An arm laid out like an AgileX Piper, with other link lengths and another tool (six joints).
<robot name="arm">
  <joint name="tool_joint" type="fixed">
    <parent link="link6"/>
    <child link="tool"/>
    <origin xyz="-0.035 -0.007 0.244" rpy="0 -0.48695 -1.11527"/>
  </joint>
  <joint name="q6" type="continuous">
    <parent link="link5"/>
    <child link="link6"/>
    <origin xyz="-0.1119 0 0" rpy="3.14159 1.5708 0"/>
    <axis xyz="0 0 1"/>
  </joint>
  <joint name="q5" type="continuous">
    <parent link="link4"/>
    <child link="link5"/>
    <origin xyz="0 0 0" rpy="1.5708 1.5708 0"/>
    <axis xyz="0 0 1"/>
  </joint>
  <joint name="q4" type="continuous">
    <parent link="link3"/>
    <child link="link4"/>
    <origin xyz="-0.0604 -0.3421 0" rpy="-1.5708 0 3.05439"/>
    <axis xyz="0 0 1"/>
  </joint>
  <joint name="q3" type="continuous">
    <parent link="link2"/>
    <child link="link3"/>
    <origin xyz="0.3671 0.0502 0" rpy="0 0 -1.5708"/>
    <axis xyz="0 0 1"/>
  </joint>
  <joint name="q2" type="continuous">
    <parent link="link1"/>
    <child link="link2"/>
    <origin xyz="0 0 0" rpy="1.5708 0 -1.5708"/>
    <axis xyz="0 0 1"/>
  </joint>
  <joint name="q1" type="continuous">
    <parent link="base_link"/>
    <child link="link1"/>
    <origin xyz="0 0 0.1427" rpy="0 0 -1.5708"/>
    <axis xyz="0 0 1"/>
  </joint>
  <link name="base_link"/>
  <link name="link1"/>
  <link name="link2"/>
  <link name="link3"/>
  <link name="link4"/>
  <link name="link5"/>
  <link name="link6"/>
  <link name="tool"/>
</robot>
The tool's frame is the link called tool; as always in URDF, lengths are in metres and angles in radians. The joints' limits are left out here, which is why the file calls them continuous.
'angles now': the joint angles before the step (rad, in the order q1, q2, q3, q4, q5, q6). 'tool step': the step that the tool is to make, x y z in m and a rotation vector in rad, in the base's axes. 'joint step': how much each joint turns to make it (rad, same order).
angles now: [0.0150, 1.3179, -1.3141, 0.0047, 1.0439, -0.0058]
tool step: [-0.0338, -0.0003, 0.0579, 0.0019, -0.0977, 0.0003]
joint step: [0.0001, -0.1369, 0.0023, 0.0004, 0.0369, 0.0000]
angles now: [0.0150, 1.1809, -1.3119, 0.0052, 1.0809, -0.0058]
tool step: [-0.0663, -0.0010, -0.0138, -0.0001, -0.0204, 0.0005]
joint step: [-0.0001, -0.2000, 0.1788, 0.0001, 0.0007, -0.0008]
